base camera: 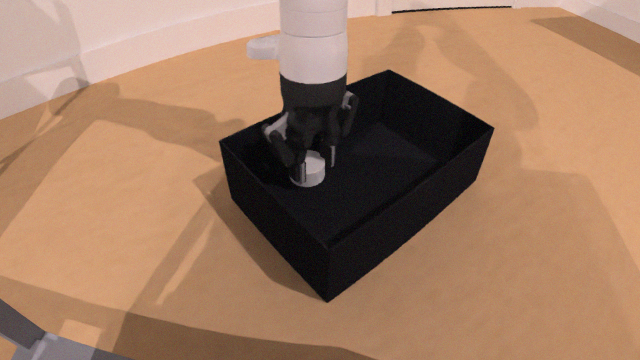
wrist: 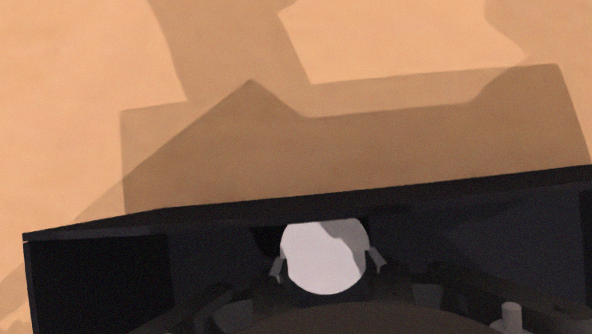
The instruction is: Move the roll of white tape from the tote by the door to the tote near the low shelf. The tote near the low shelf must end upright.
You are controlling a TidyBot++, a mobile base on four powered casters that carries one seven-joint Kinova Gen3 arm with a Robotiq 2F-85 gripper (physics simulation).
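Places are measured from the arm's base along level axes (x ahead, y up, z right), in centimetres.
Pixels of known places: gripper, between the fingertips: [base camera: 313, 172] [wrist: 326, 268].
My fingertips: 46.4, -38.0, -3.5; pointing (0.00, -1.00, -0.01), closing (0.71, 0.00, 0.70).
Ahead of a thing's pixels: the offset from my fingertips to its middle, as dx, dy, dz.
The roll of white tape {+0.9, -0.2, -1.0} [base camera: 315, 172] [wrist: 320, 262] lies flat in a black tote {-1.0, +3.3, +7.0} [base camera: 405, 225] [wrist: 225, 211], close to one of its walls. The tote stands upright on the floor. My gripper [base camera: 318, 165] [wrist: 326, 268] reaches down into the tote and is shut on the roll of white tape, with one finger on either side of it. In the base camera view the near finger hides part of the roll. The other tote and the low shelf do not show in these views.
A white wall [base camera: 165, 30] with a baseboard runs along the back and left. A dark line [base camera: 450, 9] shows low at the back wall. Grey parts [base camera: 65, 347] show at the lower left corner. The tote's walls rise around the gripper.
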